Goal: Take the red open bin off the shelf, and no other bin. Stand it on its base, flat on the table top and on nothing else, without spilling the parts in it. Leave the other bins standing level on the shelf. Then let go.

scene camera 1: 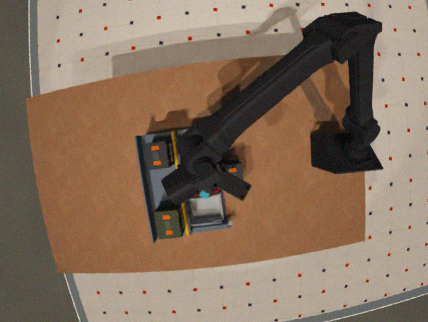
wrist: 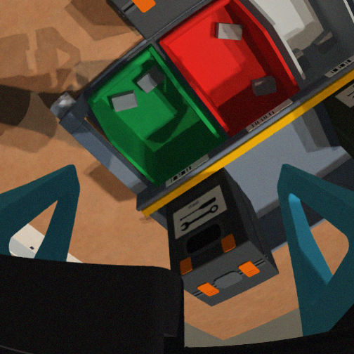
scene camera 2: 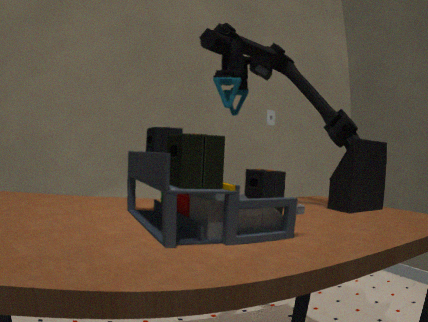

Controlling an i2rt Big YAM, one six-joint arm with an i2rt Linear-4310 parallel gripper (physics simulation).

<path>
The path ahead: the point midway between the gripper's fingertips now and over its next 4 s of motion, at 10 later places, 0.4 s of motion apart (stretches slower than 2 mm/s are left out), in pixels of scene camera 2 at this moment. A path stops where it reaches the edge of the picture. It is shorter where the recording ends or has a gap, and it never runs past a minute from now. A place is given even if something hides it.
My gripper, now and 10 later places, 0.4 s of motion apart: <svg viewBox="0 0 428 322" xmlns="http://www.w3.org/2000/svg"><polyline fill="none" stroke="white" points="231,111 232,110 233,111 234,112 235,113 251,145 253,147 254,148 257,149 258,150 258,150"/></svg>
</path>
